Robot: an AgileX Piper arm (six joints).
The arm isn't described. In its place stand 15 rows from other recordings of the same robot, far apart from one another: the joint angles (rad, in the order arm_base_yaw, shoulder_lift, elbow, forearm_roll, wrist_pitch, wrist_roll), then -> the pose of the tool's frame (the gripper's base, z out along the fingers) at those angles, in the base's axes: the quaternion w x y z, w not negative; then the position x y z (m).
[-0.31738 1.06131 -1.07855 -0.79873 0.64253 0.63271] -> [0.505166 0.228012 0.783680 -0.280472 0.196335 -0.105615 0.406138]
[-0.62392 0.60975 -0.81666 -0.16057 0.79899 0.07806] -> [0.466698 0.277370 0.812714 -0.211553 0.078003 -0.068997 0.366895]
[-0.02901 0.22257 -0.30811 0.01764 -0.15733 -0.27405] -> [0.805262 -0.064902 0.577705 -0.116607 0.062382 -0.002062 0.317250]
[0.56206 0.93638 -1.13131 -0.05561 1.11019 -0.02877] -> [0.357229 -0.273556 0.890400 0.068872 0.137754 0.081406 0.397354]
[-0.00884 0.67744 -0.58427 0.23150 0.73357 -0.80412] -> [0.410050 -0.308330 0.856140 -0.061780 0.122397 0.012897 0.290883]
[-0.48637 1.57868 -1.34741 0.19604 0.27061 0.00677] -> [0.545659 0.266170 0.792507 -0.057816 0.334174 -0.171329 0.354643]
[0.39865 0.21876 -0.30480 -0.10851 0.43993 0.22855] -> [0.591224 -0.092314 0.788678 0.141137 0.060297 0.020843 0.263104]
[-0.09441 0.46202 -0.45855 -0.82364 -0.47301 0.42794] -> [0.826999 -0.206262 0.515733 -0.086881 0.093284 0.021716 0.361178]
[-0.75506 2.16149 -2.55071 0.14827 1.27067 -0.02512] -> [0.377245 0.323355 0.864553 -0.075336 0.347745 -0.309626 0.406508]
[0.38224 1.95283 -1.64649 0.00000 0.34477 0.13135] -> [0.466626 -0.109593 0.869043 0.122533 0.433815 0.174399 0.288956]
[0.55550 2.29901 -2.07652 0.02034 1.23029 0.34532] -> [0.087907 -0.101956 0.989453 0.053487 0.412634 0.258174 0.206965]
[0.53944 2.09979 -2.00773 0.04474 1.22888 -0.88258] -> [0.168991 -0.640269 0.749300 -0.006921 0.389968 0.237931 0.282286]
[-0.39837 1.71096 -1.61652 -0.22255 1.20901 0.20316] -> [0.163785 0.270346 0.940363 -0.125720 0.324708 -0.157042 0.334165]
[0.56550 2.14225 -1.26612 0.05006 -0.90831 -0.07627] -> [0.725918 -0.185556 0.637469 0.179569 0.396887 0.247627 0.187980]
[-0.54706 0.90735 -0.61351 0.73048 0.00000 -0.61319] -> [0.615910 0.253139 0.733829 -0.134425 0.166970 -0.101696 0.320679]
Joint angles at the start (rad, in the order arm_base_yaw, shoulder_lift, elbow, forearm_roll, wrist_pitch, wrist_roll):
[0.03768, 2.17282, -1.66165, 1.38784, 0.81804, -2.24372]
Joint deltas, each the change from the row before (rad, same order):
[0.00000, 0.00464, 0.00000, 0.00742, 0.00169, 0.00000]
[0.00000, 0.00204, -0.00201, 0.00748, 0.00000, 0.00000]
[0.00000, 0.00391, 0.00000, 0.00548, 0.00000, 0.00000]
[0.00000, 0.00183, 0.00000, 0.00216, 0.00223, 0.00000]
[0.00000, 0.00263, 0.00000, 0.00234, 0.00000, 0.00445]
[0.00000, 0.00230, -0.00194, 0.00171, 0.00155, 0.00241]
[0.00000, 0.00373, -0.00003, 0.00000, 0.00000, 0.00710]
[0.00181, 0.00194, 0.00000, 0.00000, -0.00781, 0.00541]
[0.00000, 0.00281, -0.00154, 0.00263, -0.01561, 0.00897]
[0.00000, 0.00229, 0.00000, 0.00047, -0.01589, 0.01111]
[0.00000, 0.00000, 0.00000, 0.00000, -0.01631, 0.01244]
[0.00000, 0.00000, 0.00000, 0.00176, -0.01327, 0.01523]
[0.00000, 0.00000, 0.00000, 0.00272, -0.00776, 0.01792]
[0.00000, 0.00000, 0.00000, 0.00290, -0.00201, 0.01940]
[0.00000, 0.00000, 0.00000, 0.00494, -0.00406, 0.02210]
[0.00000, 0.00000, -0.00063, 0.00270, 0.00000, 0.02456]
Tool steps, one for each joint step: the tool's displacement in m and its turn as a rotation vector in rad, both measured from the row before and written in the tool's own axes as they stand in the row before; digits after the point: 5 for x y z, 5 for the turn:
[0.00140, 0.00039, 0.00114, -0.00053, -0.00337, 0.00840]
[0.00000, -0.00049, 0.00040, 0.00339, -0.00426, 0.00513]
[0.00132, 0.00025, 0.00094, 0.00035, -0.00148, 0.00656]
[0.00051, 0.00029, 0.00044, -0.00176, -0.00185, 0.00279]
[0.00096, 0.00022, 0.00063, -0.00036, -0.00022, 0.00795]
[0.00033, -0.00010, 0.00046, -0.00064, -0.00179, 0.00383]
[0.00154, 0.00043, 0.00088, -0.00198, 0.00160, 0.00978]
[0.00076, 0.00014, 0.00103, 0.00363, 0.00494, 0.00610]
[0.00154, -0.00123, 0.00059, 0.01290, 0.00849, 0.01169]
[0.00180, -0.00091, 0.00054, 0.01173, 0.01028, 0.01305]
[0.00088, -0.00120, -0.00001, 0.01321, 0.00957, 0.01244]
[0.00061, -0.00105, -0.00001, 0.01155, 0.00665, 0.01650]
[0.00026, -0.00068, 0.00000, 0.00746, 0.00283, 0.01991]
[-0.00005, -0.00025, 0.00000, 0.00276, -0.00055, 0.02153]
[-0.00006, -0.00048, 0.00000, 0.00521, -0.00069, 0.02574]
[-0.00030, -0.00020, -0.00003, 0.00124, -0.00192, 0.02613]

